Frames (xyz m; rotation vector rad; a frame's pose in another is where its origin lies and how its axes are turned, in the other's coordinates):
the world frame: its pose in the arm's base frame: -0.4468 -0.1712 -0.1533 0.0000 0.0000 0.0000
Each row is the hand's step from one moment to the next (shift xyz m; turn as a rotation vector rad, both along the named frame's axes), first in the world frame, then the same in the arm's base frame.
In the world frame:
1: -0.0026 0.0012 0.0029 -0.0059 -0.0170 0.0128
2: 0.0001 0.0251 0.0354 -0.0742 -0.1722 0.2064
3: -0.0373 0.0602 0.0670 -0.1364 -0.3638 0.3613
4: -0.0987 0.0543 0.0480 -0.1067 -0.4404 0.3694
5: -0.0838 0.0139 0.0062 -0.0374 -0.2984 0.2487
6: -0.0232 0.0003 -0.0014 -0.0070 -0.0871 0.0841
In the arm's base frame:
1: -0.0026 0.0012 0.0029 -0.0059 -0.0170 0.0128
2: 0.0001 0.0251 0.0354 -0.0742 -0.1722 0.2064
3: -0.0373 0.0602 0.0670 -0.1364 -0.3638 0.3613
4: -0.0987 0.0543 0.0480 -0.1067 -0.4404 0.3694
5: -0.0838 0.0139 0.0062 -0.0374 -0.2984 0.2487
6: -0.0232 0.0003 -0.0014 -0.0070 -0.0871 0.0841

